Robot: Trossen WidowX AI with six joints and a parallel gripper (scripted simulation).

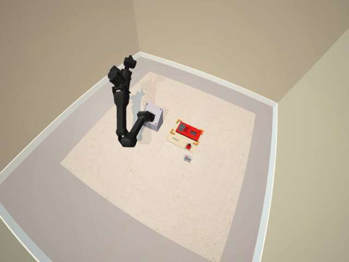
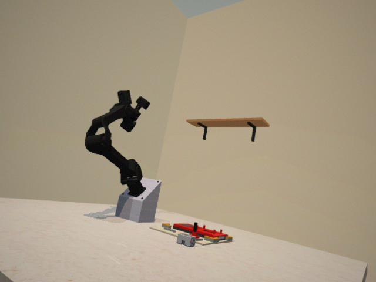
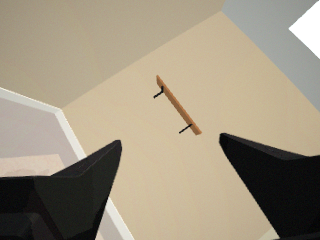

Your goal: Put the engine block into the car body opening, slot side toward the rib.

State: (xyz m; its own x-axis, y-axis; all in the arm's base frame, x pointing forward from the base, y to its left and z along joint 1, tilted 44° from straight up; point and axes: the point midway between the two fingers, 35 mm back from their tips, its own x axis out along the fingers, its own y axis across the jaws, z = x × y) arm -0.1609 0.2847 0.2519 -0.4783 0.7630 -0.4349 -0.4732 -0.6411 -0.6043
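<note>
Right now the grey engine block is 56 cm ahead of my gripper tip, 51 cm below it and 19 cm to the right of it. Round my gripper tip: black peg (52 cm ahead, 48 cm below, 9 cm to the right).
</note>
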